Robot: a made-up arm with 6 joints.
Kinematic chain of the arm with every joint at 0, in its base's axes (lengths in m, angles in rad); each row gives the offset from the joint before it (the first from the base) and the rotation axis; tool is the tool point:
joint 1: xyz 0 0 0.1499 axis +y
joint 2: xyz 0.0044 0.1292 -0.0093 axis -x
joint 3: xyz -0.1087 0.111 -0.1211 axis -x
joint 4: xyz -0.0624 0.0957 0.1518 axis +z
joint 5: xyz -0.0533 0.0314 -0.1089 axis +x
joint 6: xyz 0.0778 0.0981 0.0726 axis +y
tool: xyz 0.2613 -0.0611 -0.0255
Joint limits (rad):
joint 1: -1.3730..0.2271
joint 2: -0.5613..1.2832
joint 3: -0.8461..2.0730
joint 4: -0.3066..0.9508
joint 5: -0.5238..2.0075
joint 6: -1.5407..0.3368
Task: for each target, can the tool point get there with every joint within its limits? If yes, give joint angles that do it. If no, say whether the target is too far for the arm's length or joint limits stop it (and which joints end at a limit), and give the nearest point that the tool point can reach.
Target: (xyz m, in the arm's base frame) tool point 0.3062 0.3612 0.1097
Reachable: yes | joints -1.1044 -0.1908 1.4949 0.1361 -0.2685 0.1224
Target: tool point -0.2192 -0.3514 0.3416
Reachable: no: joint limits stop it (at a limit: joint 1, joint 2, joint 3, joint 4, joint 6) | nearest point -0.1971 -0.1161 0.1981 | short by 0.276 m
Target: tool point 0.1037 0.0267 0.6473
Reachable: no: joint limits stop it (at a limit: joint 1, joint 2, joint 5) | nearest point 0.0139 0.1005 0.5053 | short by 0.184 m
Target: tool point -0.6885 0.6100 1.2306
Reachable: no: too far | nearest point -0.2526 0.4168 0.5464 | short by 0.834 m
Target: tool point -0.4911 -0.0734 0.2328
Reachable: no: joint limits stop it (at a limit: joint 2, joint 3, joint 4, joint 6) | nearest point -0.4101 0.0208 0.2191 | short by 0.125 m
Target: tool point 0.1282 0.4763 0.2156
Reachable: yes | joints -1.1735 -0.2817 1.4254 0.3962 0.9737 -0.6282
